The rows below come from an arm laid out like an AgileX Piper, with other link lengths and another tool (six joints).
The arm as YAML. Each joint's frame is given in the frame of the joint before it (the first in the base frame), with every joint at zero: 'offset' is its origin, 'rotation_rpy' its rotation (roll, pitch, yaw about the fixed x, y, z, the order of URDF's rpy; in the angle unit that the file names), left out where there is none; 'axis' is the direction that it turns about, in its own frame. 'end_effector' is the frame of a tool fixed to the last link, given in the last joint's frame.
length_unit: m
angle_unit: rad
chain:
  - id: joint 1
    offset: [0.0, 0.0, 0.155]
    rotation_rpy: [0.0, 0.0, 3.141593]
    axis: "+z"
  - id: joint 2
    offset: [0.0, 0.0, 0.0]
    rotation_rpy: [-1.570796, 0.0, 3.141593]
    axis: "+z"
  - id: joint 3
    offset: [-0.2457, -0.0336, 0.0]
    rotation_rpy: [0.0, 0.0, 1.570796]
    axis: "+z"
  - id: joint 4
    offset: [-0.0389, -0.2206, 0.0]
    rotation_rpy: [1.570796, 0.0, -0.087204]
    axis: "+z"
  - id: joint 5
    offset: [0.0, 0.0, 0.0]
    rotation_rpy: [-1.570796, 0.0, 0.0]
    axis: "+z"
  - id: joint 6
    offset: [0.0, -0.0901, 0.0]
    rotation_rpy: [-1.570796, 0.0, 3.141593]
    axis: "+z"
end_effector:
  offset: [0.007, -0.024, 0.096]
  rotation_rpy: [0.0, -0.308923, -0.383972]
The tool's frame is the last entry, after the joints.
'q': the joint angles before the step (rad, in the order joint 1, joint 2, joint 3, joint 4, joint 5, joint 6). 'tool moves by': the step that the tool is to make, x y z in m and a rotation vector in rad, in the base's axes. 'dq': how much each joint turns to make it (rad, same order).
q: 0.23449, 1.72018, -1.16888, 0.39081, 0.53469, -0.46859
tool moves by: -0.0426, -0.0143, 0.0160, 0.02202, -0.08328, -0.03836
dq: -0.00008, -0.23603, 0.25267, 0.03967, -0.10745, -0.02296
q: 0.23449, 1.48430, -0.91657, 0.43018, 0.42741, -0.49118
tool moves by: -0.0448, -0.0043, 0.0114, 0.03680, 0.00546, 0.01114
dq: -0.00011, -0.19668, 0.14315, 0.03261, 0.05673, -0.00470
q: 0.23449, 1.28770, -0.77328, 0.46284, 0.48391, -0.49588
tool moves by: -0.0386, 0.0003, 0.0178, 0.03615, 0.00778, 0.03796
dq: -0.00005, -0.17582, 0.05792, 0.00609, 0.12649, 0.01724
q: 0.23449, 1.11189, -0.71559, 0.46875, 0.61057, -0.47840
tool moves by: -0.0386, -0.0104, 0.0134, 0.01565, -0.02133, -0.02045
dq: -0.00037, -0.21983, 0.07251, -0.07145, 0.10452, 0.10910
